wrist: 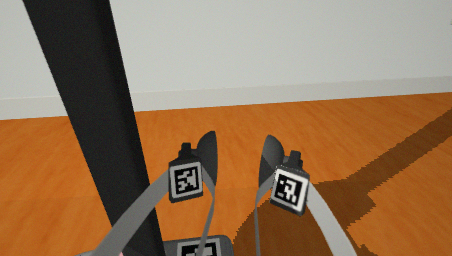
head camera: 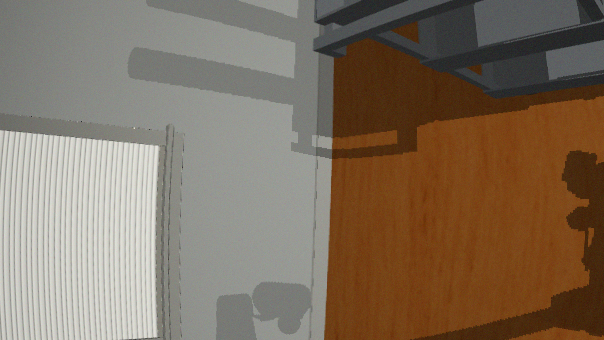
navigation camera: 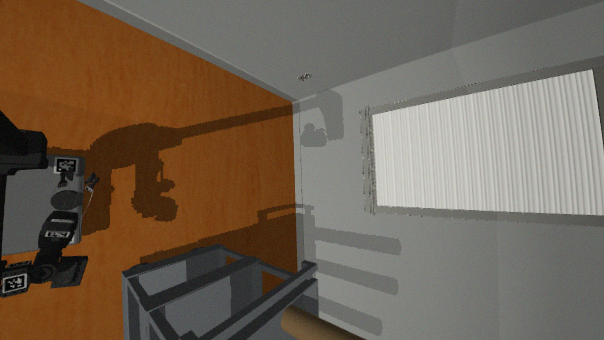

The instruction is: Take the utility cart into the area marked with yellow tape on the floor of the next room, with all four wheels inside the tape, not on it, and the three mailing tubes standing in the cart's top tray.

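Frame: origin at the robot's base, x ahead, y left, z up, level; millimetres.
Seen in the pictures: gripper, between the fingertips: (wrist: 240, 151) (navigation camera: 83, 170); robot's base, origin of its link: (navigation camera: 65, 198).
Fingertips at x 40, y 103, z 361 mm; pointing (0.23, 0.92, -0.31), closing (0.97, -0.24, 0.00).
Observation:
Pixels of each thing's top centre, then the offset from my fingertips to it. "pt": a spot on its surface instead.
- grey utility cart, a spot on its surface: (head camera: 520, 44) (navigation camera: 206, 281) pt dz +158, dx +330, dy -425 mm
- small outlet, centre of its top: (navigation camera: 310, 74) dz +96, dx +1188, dy +860 mm
The grey utility cart (head camera: 520, 44) (navigation camera: 200, 284) shows in part, at the top right of the head view and along the bottom of the navigation view. One tan mailing tube (navigation camera: 312, 322) shows in part at the cart's tray end; the other tubes themselves are outside these views, though long tube-like shadows fall on the wall. My gripper (navigation camera: 79, 179) (wrist: 240, 151) is open, with nothing between its fingers. It is over my base and apart from the cart. The yellow tape does not show in these views.
A window with white pleated blinds (head camera: 80, 230) (navigation camera: 480, 150) is in the grey wall beside the cart. Another wall meets it at a corner and bears a small outlet (navigation camera: 305, 77). My black mast (wrist: 85, 90) stands left of the gripper. Shadows of me and the cart cross the wooden floor.

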